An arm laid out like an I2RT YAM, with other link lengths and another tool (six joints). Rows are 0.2 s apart.
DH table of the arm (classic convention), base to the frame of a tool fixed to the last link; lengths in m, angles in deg. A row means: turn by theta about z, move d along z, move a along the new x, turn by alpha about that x. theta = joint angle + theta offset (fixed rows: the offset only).
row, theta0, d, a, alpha
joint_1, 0, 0.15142, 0.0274, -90
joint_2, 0, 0, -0.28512, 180
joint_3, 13.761, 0, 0.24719, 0
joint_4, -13.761, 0.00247, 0.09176, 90
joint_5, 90, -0.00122, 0, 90
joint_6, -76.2, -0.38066, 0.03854, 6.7
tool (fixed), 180, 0.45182, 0, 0
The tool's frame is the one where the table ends.
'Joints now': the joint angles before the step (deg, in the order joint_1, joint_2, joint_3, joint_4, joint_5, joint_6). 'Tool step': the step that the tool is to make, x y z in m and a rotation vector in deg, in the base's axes. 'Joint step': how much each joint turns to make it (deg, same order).
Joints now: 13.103 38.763 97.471 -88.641 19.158 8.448
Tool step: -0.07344 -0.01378 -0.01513 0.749 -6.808 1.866
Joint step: 0.001 -11.168 0.000 -3.846 -1.312 -1.639
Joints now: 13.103 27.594 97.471 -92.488 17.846 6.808
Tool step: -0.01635 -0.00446 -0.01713 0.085 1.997 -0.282
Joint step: 0.001 -2.687 -0.260 -4.548 0.044 0.635
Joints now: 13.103 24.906 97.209 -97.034 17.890 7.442
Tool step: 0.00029 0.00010 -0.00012 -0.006 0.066 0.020
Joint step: -0.001 0.022 -0.044 0.001 -0.023 -0.001
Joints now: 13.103 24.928 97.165 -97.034 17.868 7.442
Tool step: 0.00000 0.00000 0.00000 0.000 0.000 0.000
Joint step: 0.000 0.000 0.000 0.000 0.000 0.000
